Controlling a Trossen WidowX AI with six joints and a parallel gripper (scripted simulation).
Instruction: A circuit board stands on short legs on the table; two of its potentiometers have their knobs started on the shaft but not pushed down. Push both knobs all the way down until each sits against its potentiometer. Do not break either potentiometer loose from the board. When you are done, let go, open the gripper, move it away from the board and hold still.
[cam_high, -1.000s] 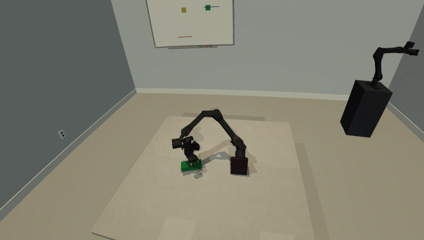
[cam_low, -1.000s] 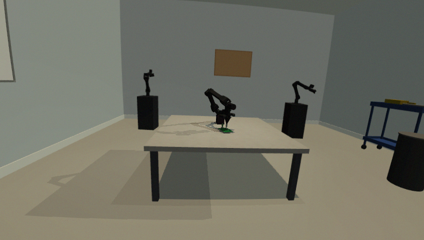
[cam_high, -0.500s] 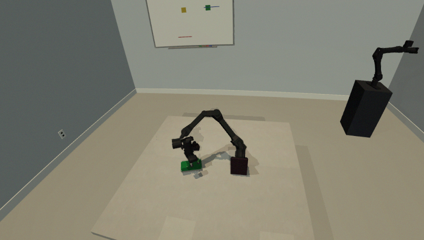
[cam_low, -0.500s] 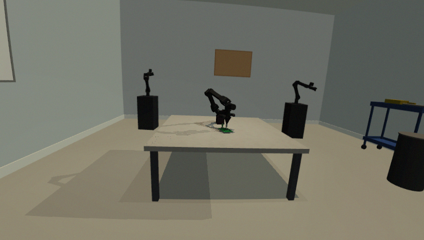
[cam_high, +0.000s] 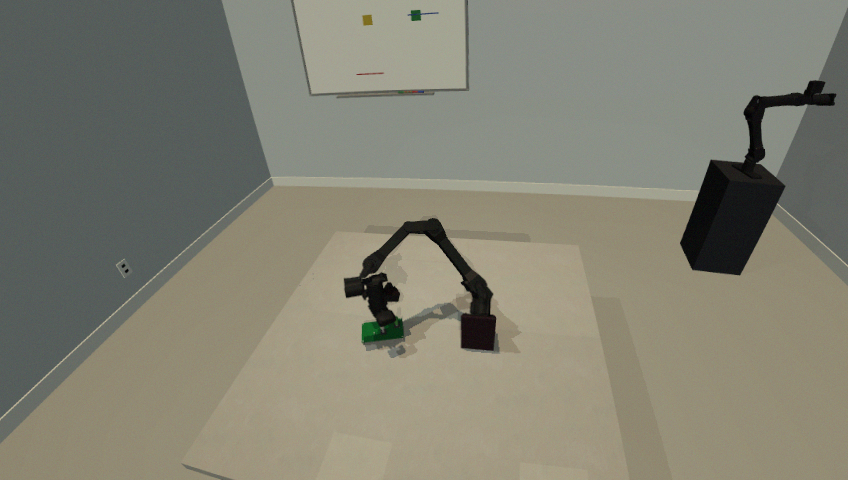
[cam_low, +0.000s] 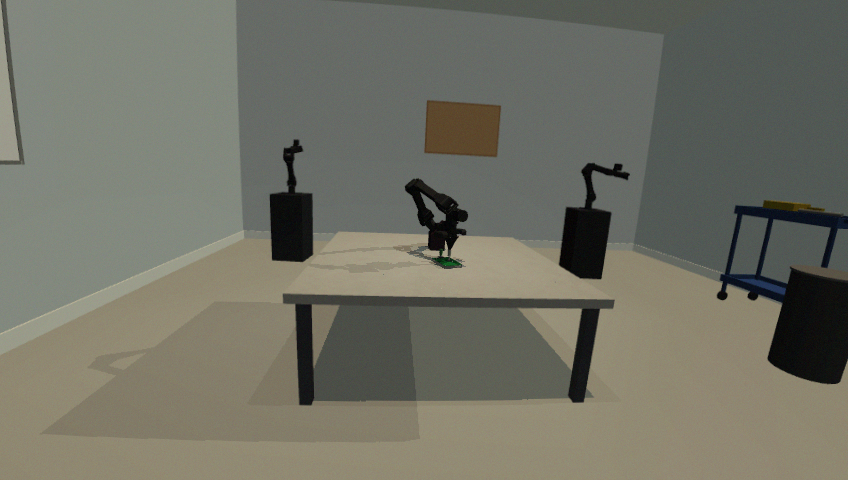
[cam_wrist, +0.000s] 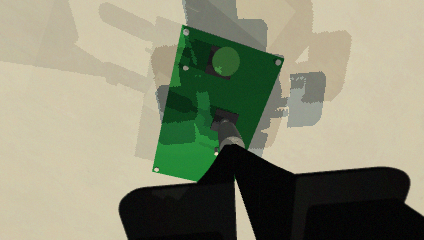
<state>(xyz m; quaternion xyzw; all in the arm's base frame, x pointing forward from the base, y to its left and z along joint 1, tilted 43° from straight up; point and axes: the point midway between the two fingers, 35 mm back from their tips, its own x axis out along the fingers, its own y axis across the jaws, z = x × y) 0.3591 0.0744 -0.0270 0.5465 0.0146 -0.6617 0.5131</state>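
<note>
The green knob lies 40 mm to the right of my gripper tip, 40 mm behind it and 30 mm below it. Round my gripper tip: white knob (20 mm below).
</note>
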